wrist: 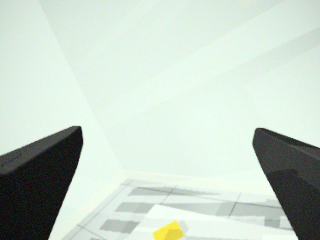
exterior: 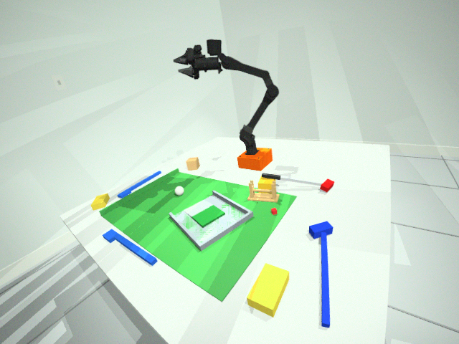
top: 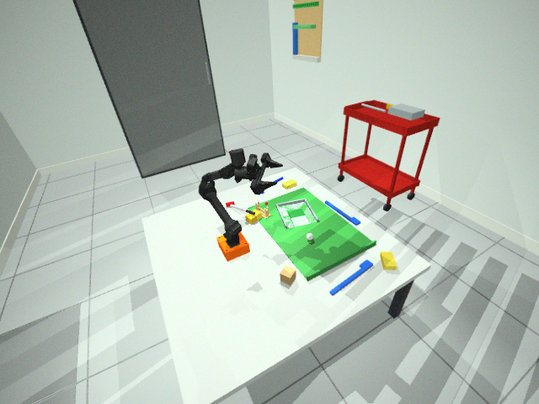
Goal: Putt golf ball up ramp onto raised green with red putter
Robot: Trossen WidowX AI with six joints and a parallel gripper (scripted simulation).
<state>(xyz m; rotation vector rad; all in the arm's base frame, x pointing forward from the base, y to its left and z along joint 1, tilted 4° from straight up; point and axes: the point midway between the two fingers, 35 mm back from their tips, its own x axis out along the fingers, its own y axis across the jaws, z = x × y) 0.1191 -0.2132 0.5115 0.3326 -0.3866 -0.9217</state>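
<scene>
Now: the yellow block 7 cm ahead of my gripper tip, 44 cm to the left of it and 54 cm below it. The rest, counted from my gripper tip: white golf ball (24 cm ahead, 7 cm to the left, 54 cm below); small red cube (23 cm ahead, 53 cm to the left, 56 cm below); green mat (31 cm ahead, 19 cm to the left, 57 cm below).
</scene>
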